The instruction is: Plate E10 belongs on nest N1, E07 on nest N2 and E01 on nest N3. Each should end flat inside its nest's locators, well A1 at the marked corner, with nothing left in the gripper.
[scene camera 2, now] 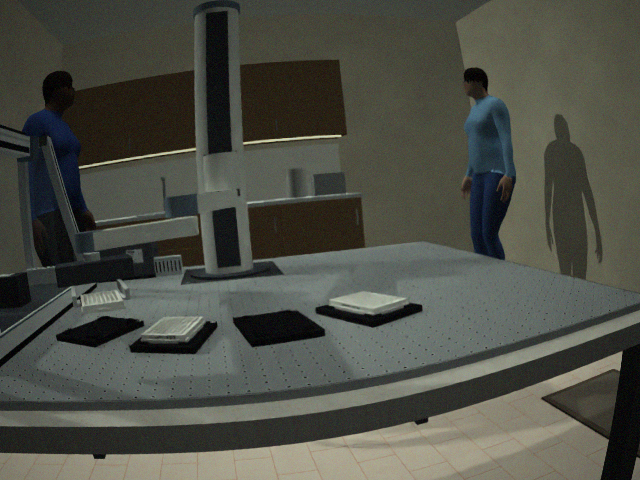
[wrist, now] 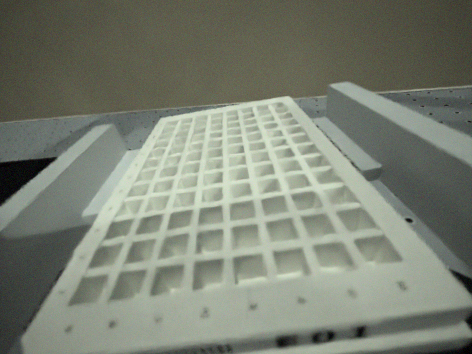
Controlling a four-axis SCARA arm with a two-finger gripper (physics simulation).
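My gripper is shut on white plate E01, a many-welled plate with its label on the near edge in the wrist view. It holds the plate above the table at the left in the scene view, behind a bare black nest. A white plate sits on the second black nest. The third black nest is bare. A paler, smooth-topped white plate sits on the rightmost black nest. Their labels and the nest numbers are not readable.
The arm's column stands behind the nests, with its arm link reaching left. A dark-edged frame lies at the left of the perforated table. Two people stand beyond the table.
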